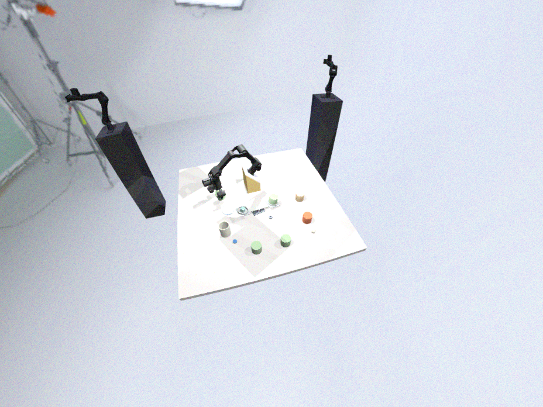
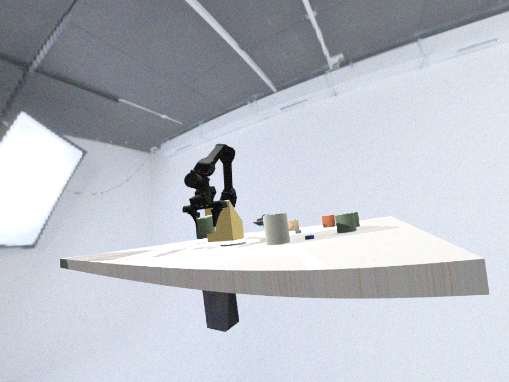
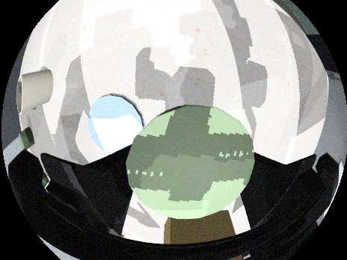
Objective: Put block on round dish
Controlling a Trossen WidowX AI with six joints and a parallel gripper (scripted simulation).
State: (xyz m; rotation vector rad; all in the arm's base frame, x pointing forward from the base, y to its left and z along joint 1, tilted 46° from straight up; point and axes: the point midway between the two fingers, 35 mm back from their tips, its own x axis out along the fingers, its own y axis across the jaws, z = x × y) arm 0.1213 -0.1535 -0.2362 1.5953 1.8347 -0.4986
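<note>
My gripper tip is 10 cm short of the round light blue dish, 4 cm to the right of it and 7 cm above it. From my gripper tip the other things lie so: orange cylinder 37 cm ahead, 62 cm to the left, 4 cm below; then blue disc 41 cm ahead, 4 cm to the left, 7 cm below; then beige cup 32 cm ahead, 1 cm to the right, 4 cm below.
</note>
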